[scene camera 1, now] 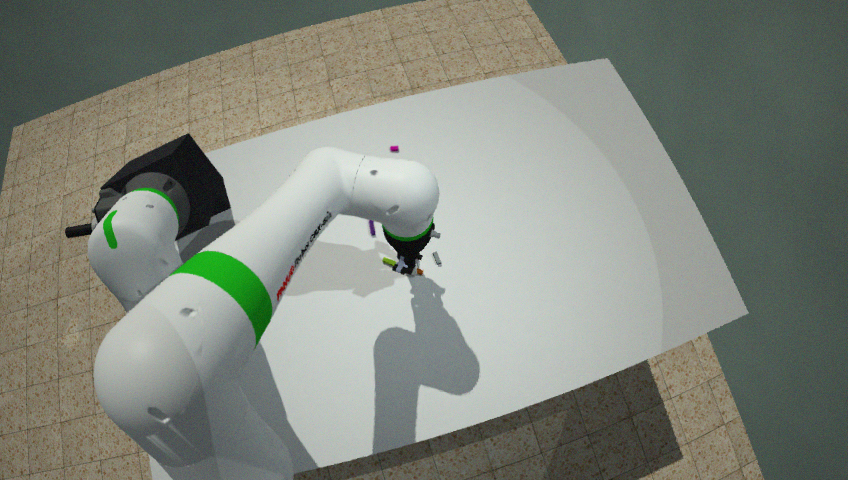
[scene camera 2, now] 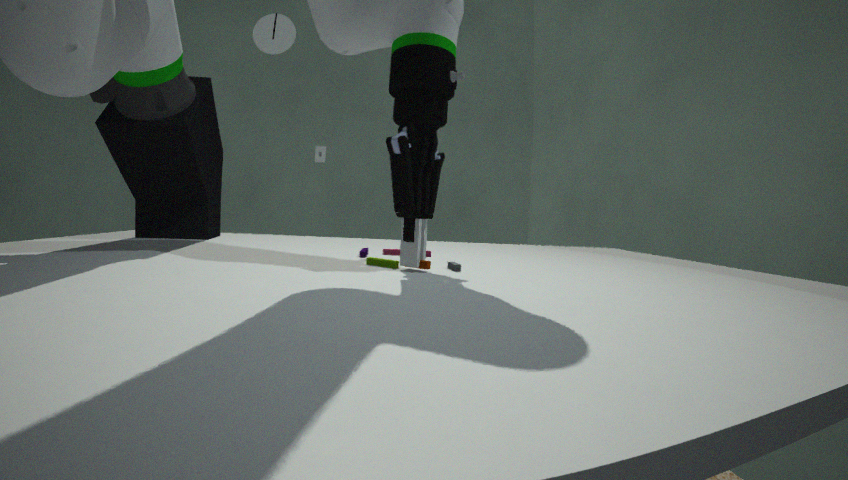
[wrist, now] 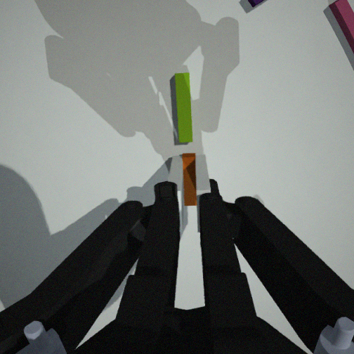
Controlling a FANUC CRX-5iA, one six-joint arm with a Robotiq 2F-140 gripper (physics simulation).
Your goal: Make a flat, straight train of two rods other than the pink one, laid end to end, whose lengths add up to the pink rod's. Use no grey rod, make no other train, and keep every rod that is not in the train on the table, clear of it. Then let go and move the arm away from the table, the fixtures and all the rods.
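My gripper is shut on the orange rod, low at the table; whether the rod touches the table I cannot tell. The lime-green rod lies flat, nearly in line with the orange rod, with a small gap between their ends in the wrist view. The pink rod lies behind, partly hidden by the fingers in scene camera 2 and hidden by the arm in scene camera 1. The purple rod lies apart.
A grey rod lies on the table beyond the orange rod, on the side away from the green one. A short magenta rod lies farther back on the white table. The arm's black pedestal stands at the left.
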